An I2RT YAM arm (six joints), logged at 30 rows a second.
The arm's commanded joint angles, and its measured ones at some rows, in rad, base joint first. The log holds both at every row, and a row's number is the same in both.
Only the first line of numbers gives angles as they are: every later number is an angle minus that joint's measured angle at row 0.
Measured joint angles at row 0:
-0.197 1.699 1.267 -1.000 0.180 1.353
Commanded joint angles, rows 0 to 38:
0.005 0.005 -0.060 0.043 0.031 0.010
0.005 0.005 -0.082 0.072 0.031 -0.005
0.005 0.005 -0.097 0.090 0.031 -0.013
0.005 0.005 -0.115 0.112 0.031 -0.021
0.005 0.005 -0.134 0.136 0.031 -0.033
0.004 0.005 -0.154 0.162 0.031 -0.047
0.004 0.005 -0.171 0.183 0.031 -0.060
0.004 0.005 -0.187 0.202 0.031 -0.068
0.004 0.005 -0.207 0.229 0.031 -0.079
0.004 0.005 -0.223 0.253 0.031 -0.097
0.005 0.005 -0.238 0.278 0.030 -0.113
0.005 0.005 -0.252 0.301 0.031 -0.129
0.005 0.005 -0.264 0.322 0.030 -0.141
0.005 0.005 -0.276 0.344 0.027 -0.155
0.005 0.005 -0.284 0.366 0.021 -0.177
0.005 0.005 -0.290 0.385 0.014 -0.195
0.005 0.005 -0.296 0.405 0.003 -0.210
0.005 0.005 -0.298 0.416 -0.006 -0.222
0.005 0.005 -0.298 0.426 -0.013 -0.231
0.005 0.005 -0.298 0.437 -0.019 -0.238
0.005 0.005 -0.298 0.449 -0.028 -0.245
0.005 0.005 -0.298 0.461 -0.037 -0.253
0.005 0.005 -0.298 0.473 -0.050 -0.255
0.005 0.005 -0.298 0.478 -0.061 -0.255
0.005 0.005 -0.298 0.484 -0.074 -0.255
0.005 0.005 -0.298 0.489 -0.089 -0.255
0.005 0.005 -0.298 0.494 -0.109 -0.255
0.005 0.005 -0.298 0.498 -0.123 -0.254
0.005 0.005 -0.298 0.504 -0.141 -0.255
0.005 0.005 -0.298 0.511 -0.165 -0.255
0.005 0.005 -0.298 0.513 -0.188 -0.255
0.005 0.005 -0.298 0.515 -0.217 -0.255
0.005 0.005 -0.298 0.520 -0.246 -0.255
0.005 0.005 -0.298 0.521 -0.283 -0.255
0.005 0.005 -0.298 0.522 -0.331 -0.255
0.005 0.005 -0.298 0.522 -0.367 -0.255
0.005 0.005 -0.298 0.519 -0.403 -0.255
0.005 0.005 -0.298 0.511 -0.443 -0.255
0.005 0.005 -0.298 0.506 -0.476 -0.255
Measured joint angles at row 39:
0.000 0.001 -0.294 0.515 -0.323 -0.247
